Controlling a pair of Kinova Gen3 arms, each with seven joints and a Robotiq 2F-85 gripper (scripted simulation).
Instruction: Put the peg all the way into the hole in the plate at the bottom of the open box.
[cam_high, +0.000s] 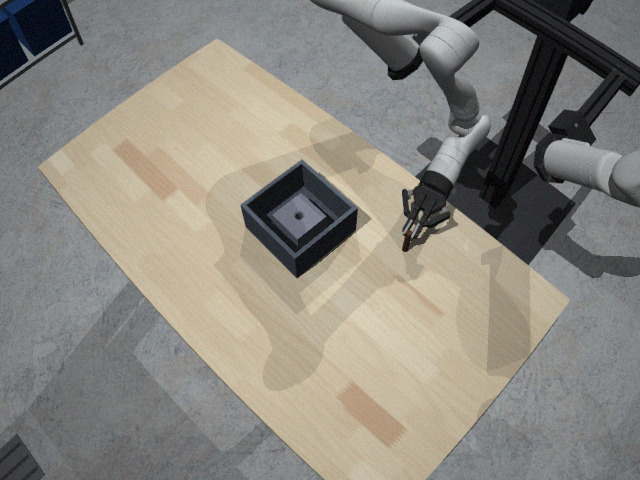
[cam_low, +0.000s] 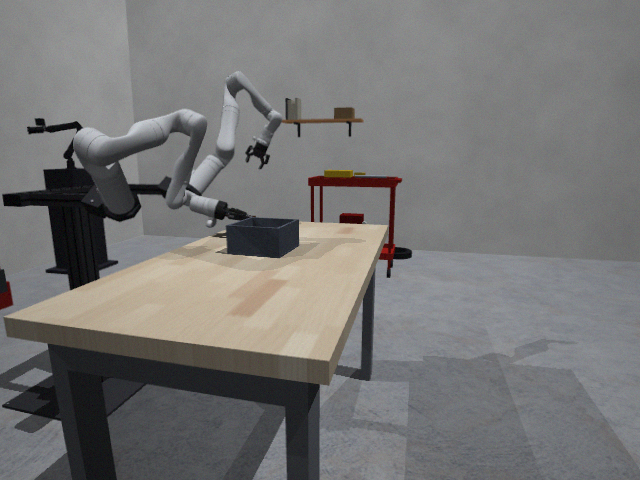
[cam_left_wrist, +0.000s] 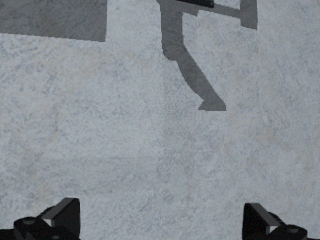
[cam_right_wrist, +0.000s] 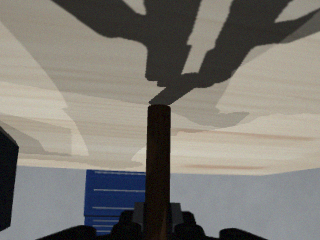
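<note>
Now: the brown peg 20 mm ahead of my right hand and 30 mm below it. Also, from my right hand: dark box 140 mm ahead, 220 mm to the right, 50 mm below; then grey plate 140 mm ahead, 220 mm to the right, 30 mm below.
</note>
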